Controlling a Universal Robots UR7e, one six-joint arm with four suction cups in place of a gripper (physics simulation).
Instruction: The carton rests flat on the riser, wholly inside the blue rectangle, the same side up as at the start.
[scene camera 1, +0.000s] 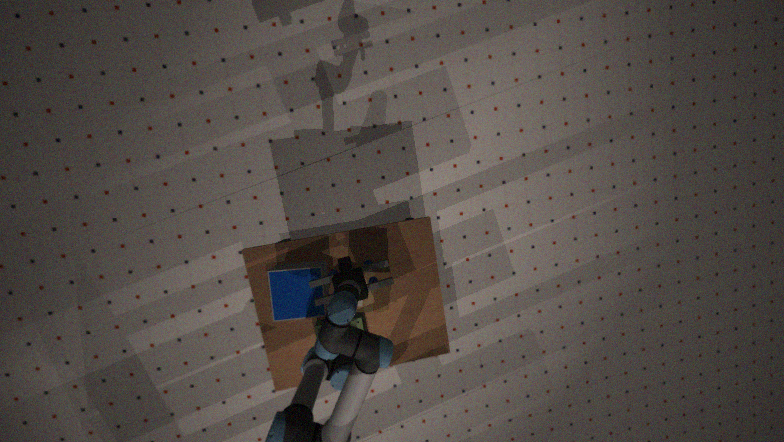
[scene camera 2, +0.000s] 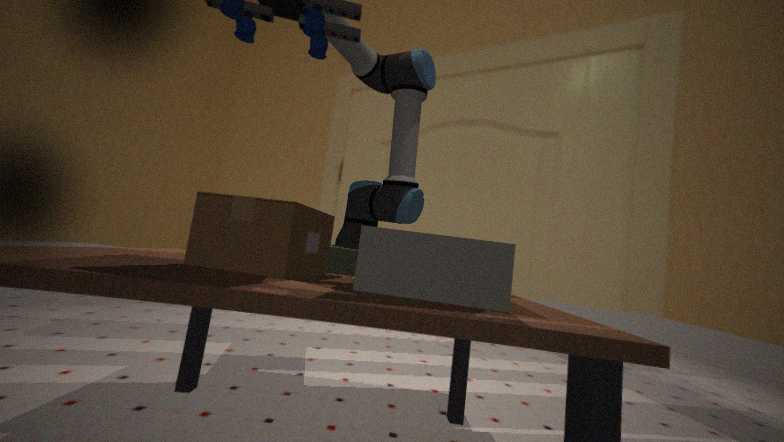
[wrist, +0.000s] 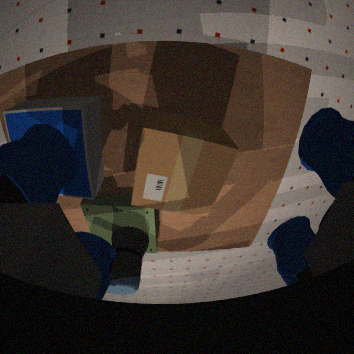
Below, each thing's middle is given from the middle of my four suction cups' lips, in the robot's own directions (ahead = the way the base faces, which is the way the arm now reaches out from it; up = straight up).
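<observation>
Counting from my suction cup, I find the brown carton (scene camera 2: 284, 239) 39 cm below it and 20 cm behind it. The grey riser (scene camera 2: 475, 273) is 40 cm below my suction cup, 37 cm to the left of it and 11 cm behind it.
</observation>
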